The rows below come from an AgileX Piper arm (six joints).
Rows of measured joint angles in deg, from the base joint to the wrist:
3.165 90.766 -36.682 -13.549 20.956 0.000
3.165 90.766 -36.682 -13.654 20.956 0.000
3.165 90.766 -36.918 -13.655 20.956 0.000
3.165 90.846 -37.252 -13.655 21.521 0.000
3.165 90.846 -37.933 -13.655 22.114 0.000
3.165 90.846 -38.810 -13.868 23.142 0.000
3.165 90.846 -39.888 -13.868 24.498 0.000
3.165 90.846 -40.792 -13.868 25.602 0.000
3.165 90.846 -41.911 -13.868 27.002 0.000
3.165 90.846 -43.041 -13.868 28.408 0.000
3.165 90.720 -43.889 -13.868 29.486 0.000
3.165 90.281 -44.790 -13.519 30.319 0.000
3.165 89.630 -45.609 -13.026 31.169 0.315
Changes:
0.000 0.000 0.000 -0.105 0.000 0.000
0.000 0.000 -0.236 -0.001 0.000 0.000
0.000 0.080 -0.334 0.000 0.565 0.000
0.000 0.000 -0.681 0.000 0.593 0.000
0.000 0.000 -0.877 -0.213 1.028 0.000
0.000 0.000 -1.078 0.000 1.356 0.000
0.000 0.000 -0.904 0.000 1.104 0.000
0.000 0.000 -1.119 0.000 1.400 0.000
0.000 0.000 -1.130 0.000 1.406 0.000
0.000 -0.126 -0.848 0.000 1.078 0.000
0.000 -0.439 -0.901 0.349 0.833 0.000
0.000 -0.651 -0.819 0.493 0.850 0.315

